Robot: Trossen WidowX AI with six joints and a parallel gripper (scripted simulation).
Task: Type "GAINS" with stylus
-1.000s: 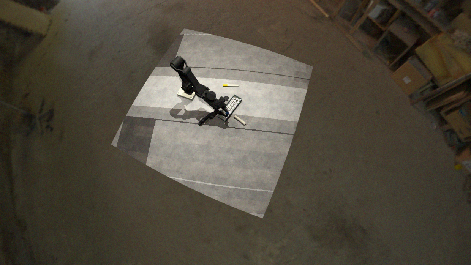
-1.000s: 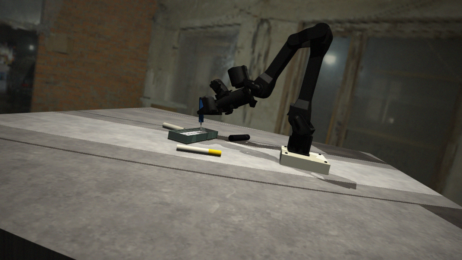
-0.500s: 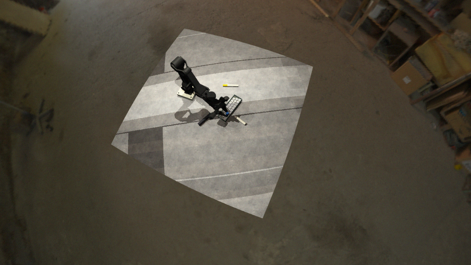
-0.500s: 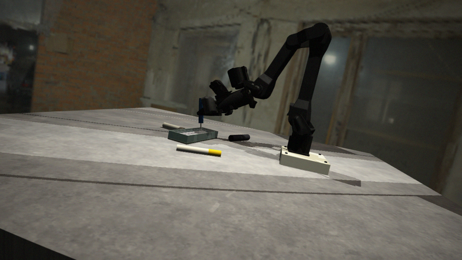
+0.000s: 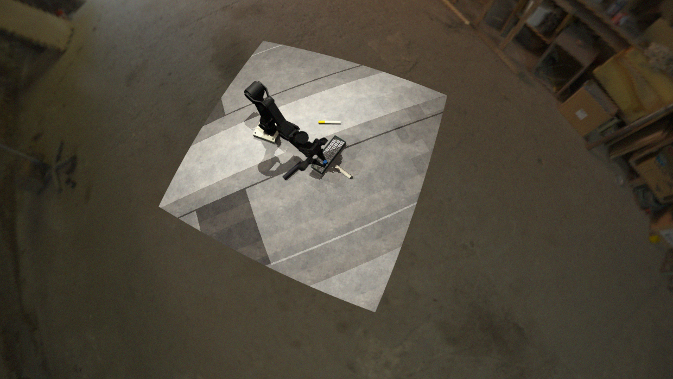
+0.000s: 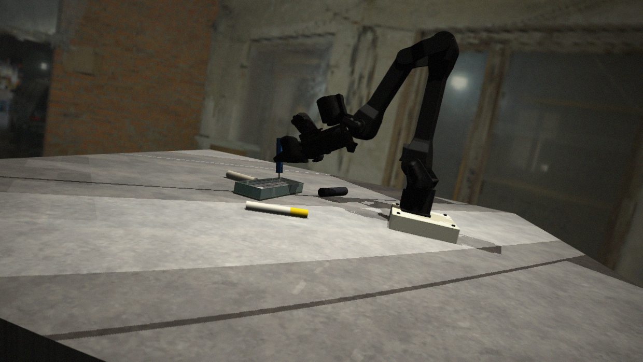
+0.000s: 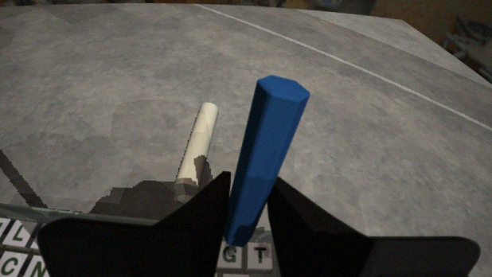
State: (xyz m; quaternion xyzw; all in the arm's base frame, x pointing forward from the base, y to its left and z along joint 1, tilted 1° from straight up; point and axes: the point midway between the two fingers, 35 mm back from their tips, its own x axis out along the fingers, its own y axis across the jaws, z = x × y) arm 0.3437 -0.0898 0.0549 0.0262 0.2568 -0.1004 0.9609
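Right now my gripper tip is 1 cm past the blue stylus and 2 cm above it. Also, from my gripper tip: stylus tip: 2 cm behind, 1 cm to the left, 5 cm below; black cylinder: 16 cm behind, 7 cm to the right, 6 cm below; cream cylinder: 8 cm ahead, 2 cm to the left, 6 cm below.
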